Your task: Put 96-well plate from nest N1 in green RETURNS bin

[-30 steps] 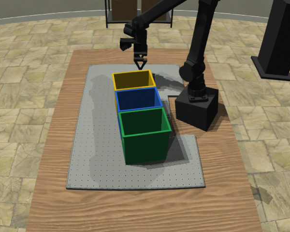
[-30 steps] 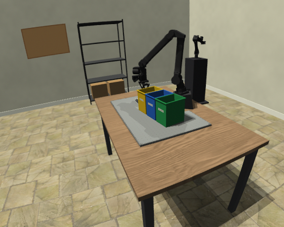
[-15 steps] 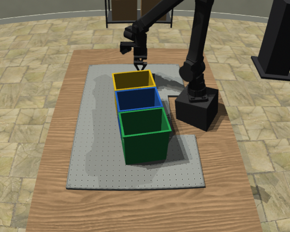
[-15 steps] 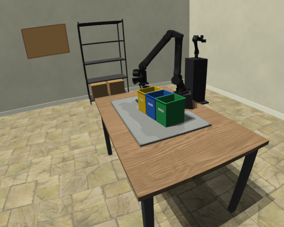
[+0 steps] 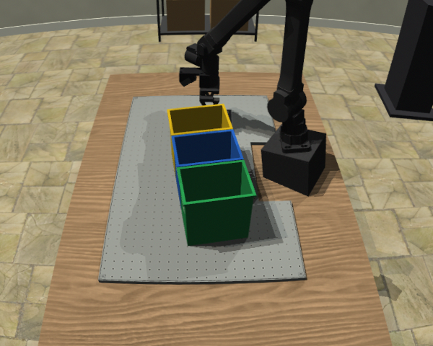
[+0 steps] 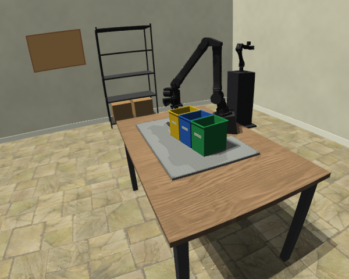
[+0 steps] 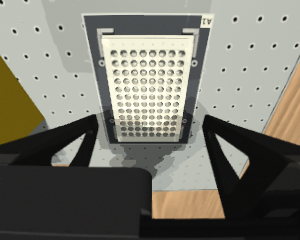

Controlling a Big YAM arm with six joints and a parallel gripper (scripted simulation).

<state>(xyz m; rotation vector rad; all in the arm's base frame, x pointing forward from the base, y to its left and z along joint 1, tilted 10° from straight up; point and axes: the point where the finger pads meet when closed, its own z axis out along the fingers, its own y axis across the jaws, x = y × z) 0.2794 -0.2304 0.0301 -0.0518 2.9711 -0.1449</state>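
Right now the 96-well plate is 60 mm below my hand. From my hand the other things lie so: yellow bin (20 mm ahead, 230 mm to the left, 10 mm above); blue bin (10 mm behind, 360 mm to the left, 10 mm above); plate nest N1 (70 mm below).
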